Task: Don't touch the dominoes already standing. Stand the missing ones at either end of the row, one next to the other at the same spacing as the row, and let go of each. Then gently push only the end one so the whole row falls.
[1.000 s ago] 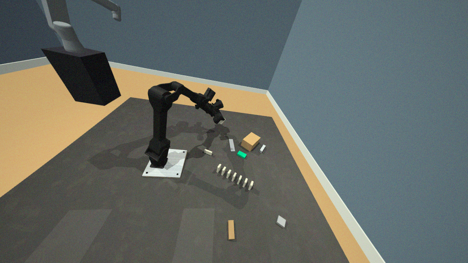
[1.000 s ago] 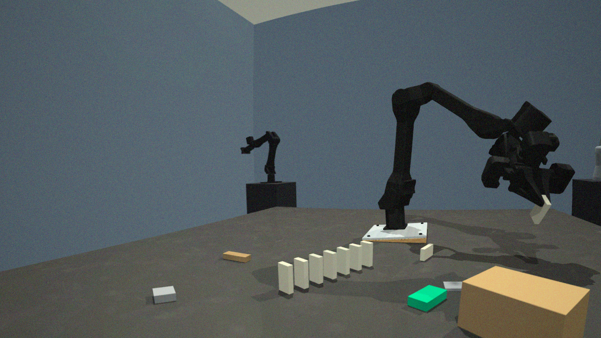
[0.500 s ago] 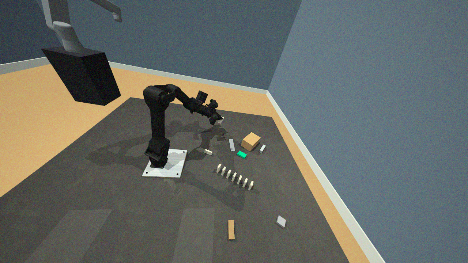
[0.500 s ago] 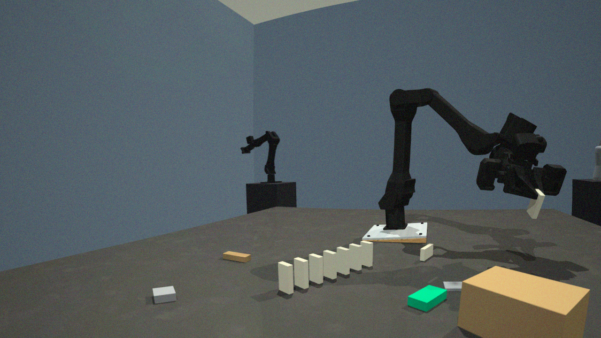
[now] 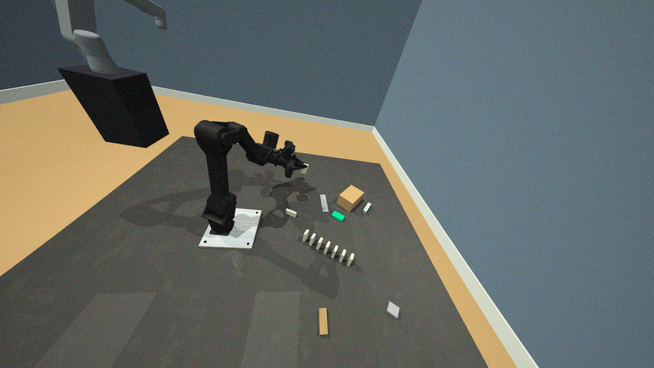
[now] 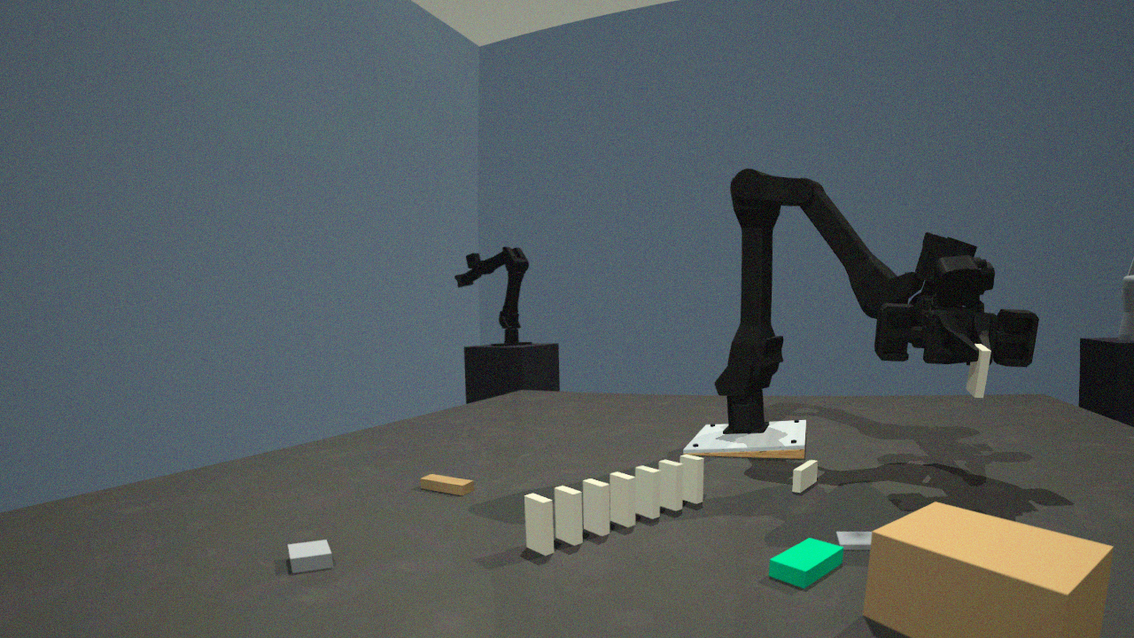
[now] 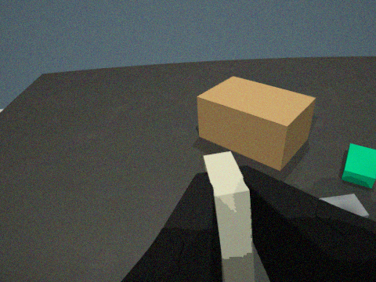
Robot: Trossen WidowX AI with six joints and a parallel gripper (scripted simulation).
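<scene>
Right now the flat grey strip is 15 cm below my gripper tip, 11 cm ahead of it and 8 cm to the right of it. Also, from my gripper tip: green block 18 cm ahead, 16 cm to the right, 14 cm below; then tan box 25 cm ahead, 12 cm below, 5 cm to the right; then tan bar 57 cm to the right, 14 cm below, 11 cm ahead.
</scene>
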